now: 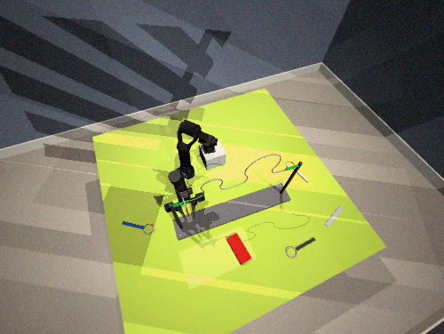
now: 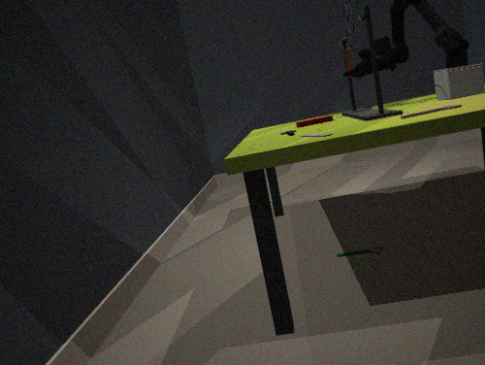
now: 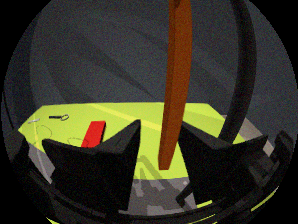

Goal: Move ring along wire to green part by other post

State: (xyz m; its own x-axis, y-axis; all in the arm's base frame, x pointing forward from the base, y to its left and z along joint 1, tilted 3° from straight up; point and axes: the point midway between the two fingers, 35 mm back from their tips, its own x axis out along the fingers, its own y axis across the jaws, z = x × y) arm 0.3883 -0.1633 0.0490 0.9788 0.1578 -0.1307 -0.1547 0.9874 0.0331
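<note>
The orange-handled ring lies 8 cm above my gripper tip, 3 cm behind it and 1 cm to the right of it. From my gripper tip the other things lie so: blue-handled ring: 27 cm to the right, 17 cm below, 6 cm behind; red block: 21 cm to the left, 17 cm below, 14 cm ahead; dark-handled ring: 51 cm to the left, 20 cm ahead, 17 cm below.
</note>
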